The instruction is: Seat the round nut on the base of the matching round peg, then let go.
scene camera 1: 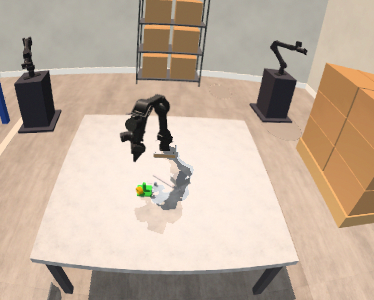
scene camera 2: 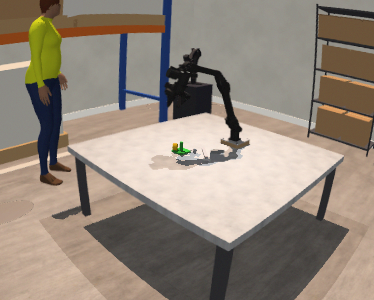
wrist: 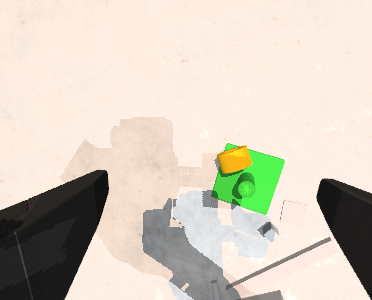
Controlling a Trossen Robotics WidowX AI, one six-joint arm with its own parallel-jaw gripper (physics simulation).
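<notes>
A green square base (scene camera 1: 149, 193) (scene camera 2: 186, 152) (wrist: 267, 175) lies on the table with an upright round green peg (scene camera 1: 144, 186) (scene camera 2: 181, 146) (wrist: 246, 188) on it. The orange round nut (scene camera 1: 140, 190) (scene camera 2: 175, 147) (wrist: 234, 160) stands on its edge at a corner of the base, beside the peg and not around it. My gripper (scene camera 1: 135, 158) (scene camera 2: 170, 102) (wrist: 213, 184) is open and empty, high above the table. In the wrist view the nut and peg show between the two fingers, nearer the right finger.
The table (scene camera 1: 100, 240) (scene camera 2: 250, 200) carries the arm's mount (scene camera 1: 164, 155) (scene camera 2: 241, 144). A small grey piece (scene camera 1: 155, 184) (scene camera 2: 195, 151) (wrist: 267, 229) lies near the base, and a thin grey rod (scene camera 1: 164, 181) (wrist: 280, 263) lies a little farther off. The arm's shadow falls around them.
</notes>
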